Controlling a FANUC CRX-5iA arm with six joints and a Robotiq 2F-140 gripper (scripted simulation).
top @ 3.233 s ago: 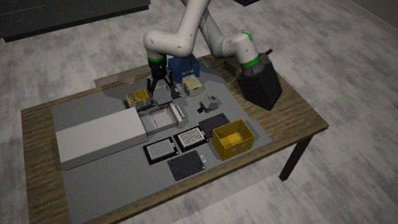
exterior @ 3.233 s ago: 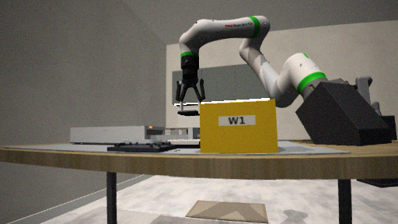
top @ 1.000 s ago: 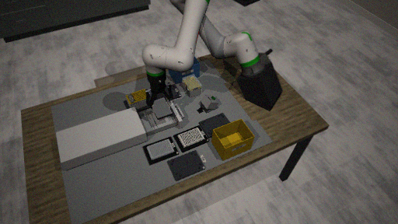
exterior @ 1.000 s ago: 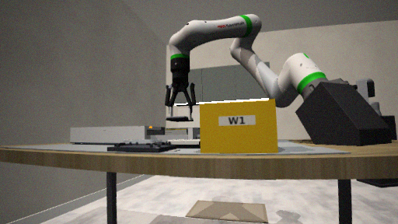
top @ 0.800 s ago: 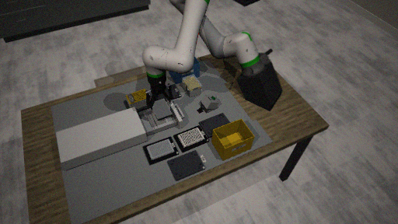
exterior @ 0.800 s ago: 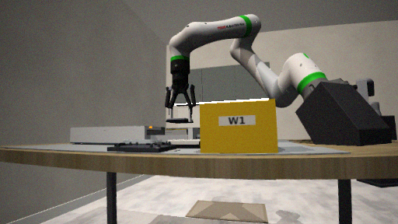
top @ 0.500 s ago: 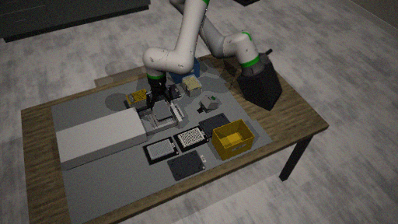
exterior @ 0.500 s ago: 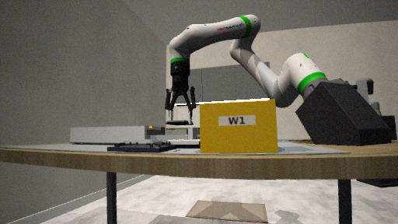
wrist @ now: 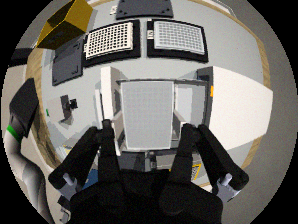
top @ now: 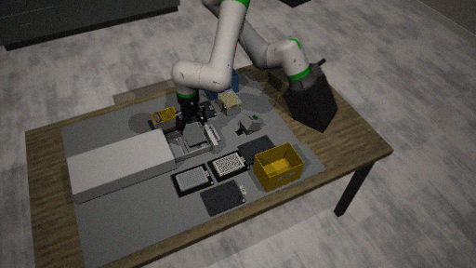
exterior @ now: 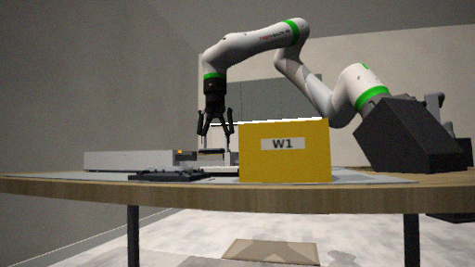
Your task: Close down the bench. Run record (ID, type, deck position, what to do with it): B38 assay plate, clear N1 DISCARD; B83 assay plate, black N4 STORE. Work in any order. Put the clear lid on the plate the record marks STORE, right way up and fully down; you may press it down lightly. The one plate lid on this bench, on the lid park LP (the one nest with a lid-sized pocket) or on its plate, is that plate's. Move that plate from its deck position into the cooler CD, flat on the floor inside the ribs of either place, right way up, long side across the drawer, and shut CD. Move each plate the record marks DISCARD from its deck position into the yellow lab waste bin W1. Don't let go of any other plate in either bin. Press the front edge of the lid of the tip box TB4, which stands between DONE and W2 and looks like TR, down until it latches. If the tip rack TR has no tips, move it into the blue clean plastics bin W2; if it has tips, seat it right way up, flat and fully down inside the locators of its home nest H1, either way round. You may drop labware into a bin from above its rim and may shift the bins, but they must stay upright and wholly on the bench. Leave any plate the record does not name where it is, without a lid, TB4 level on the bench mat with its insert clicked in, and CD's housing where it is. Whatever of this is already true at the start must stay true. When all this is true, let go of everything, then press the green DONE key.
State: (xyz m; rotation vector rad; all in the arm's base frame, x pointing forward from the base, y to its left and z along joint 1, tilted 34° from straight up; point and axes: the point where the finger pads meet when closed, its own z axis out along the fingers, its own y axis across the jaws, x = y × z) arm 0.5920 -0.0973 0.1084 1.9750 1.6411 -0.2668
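Now: the cooler drawer 3 cm ahead of my hand, 1 cm to the right of it and 7 cm below it. From my hand the other things lie so: cooler CD 18 cm ahead, 4 cm to the right, 7 cm below; then clear lid 1 cm below; then black plate 2 cm below.
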